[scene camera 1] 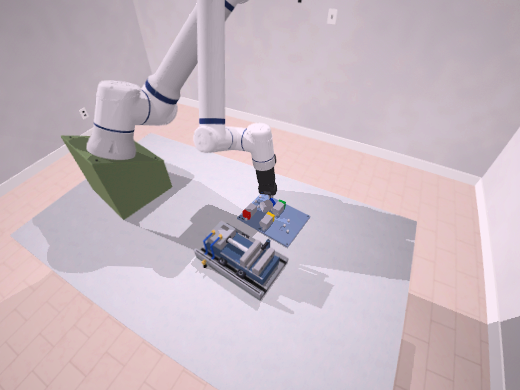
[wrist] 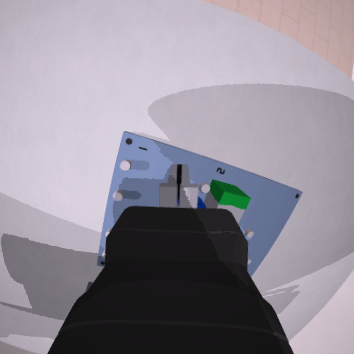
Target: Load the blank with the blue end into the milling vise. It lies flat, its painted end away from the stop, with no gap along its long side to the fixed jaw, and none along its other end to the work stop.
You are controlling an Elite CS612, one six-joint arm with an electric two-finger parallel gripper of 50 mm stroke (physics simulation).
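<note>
The blank with the blue end [scene camera 1: 272, 202] [wrist: 201, 203] is on the blue plate [scene camera 1: 300, 218] [wrist: 270, 210]. In the wrist view a bit of its blue end shows beside the fingers; the gripper hides the rest. My gripper [scene camera 1: 270, 196] [wrist: 178, 174] is shut, its fingertips together with nothing between them. It is over the plate, close to the blue-ended blank; its exact height above the blank is hard to tell. The milling vise [scene camera 1: 251, 253] stands in front of the plate in the scene view, a gap showing between its jaws. A small dark upright piece [scene camera 1: 266, 244] is at the jaws' far end.
Blanks with a green end [scene camera 1: 280, 207] [wrist: 230, 194], a yellow end [scene camera 1: 267, 220] and a red end [scene camera 1: 247, 214] are on the plate near the blue-ended one. Several short pale pegs, one at the left [wrist: 125, 165], rise from the plate. Blue hoses [scene camera 1: 207, 245] arch at the vise's left end.
</note>
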